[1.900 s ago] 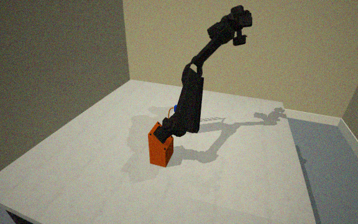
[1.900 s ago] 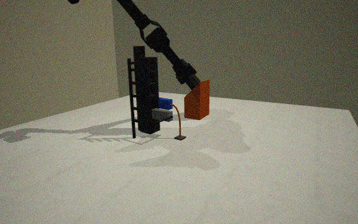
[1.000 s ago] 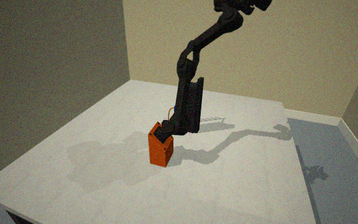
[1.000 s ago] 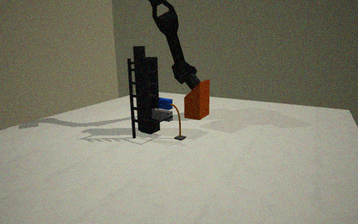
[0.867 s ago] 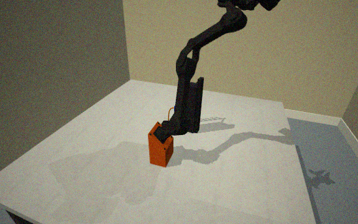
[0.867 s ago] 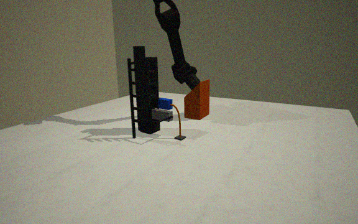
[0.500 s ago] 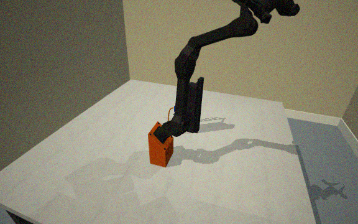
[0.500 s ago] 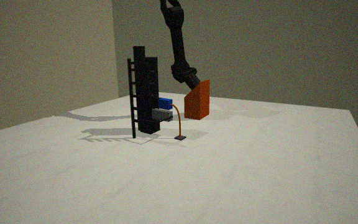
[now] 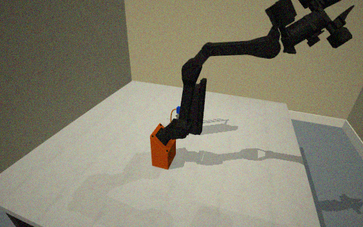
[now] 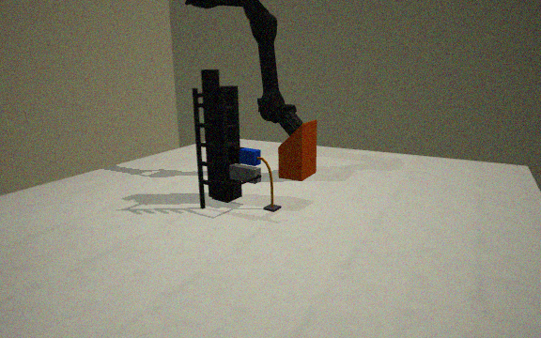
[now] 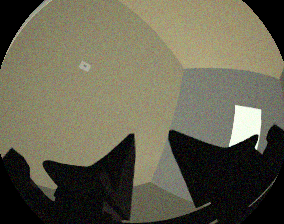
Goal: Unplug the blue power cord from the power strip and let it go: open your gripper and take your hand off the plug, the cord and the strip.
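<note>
Right now the blue plug is 21 cm ahead of my gripper tip, 53 cm to the left of it and 56 cm below it. Round my gripper tip: black ladder-like rack (28 cm ahead, 47 cm to the left, 55 cm below); dark pad (21 cm ahead, 61 cm to the left, 69 cm below).
</note>
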